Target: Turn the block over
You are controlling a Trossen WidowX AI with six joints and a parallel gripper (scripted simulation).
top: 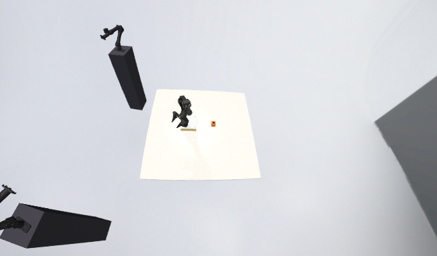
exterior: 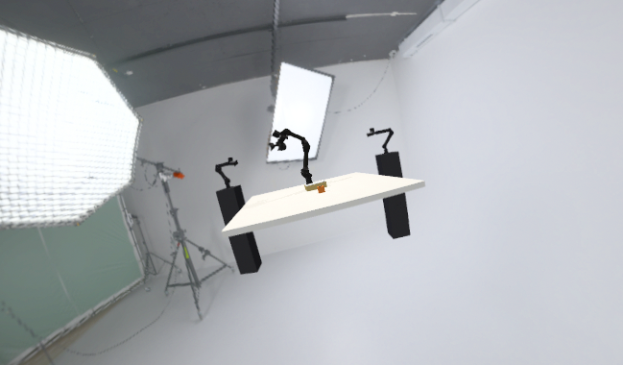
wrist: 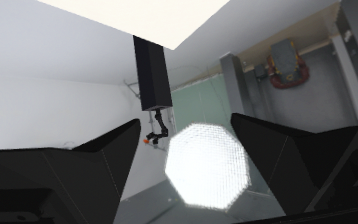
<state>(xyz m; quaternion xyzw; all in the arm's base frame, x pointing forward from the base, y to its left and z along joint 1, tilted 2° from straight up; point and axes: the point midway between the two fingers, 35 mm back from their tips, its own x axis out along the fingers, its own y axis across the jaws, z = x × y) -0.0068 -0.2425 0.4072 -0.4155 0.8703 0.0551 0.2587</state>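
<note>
My gripper tip is 400 mm above the orange block, 380 mm to the right of it and 360 mm short of it.
</note>
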